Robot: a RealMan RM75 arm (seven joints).
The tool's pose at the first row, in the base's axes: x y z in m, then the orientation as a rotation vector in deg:
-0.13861 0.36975 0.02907 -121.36 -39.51 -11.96
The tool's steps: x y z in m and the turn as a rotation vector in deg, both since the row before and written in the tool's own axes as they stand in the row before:
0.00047 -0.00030 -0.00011 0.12 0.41 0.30
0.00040 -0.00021 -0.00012 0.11 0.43 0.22
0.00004 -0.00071 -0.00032 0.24 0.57 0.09
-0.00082 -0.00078 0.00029 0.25 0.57 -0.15
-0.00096 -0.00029 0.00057 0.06 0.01 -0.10
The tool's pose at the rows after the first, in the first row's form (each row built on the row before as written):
-0.13837 0.36999 0.02953 -121.24 -38.94 -12.18
-0.13814 0.37015 0.02990 -121.10 -38.45 -12.47
-0.13846 0.37024 0.03061 -120.76 -38.01 -12.92
-0.13959 0.37053 0.03067 -120.34 -37.83 -13.50
-0.14060 0.37077 0.03016 -120.25 -37.93 -13.54

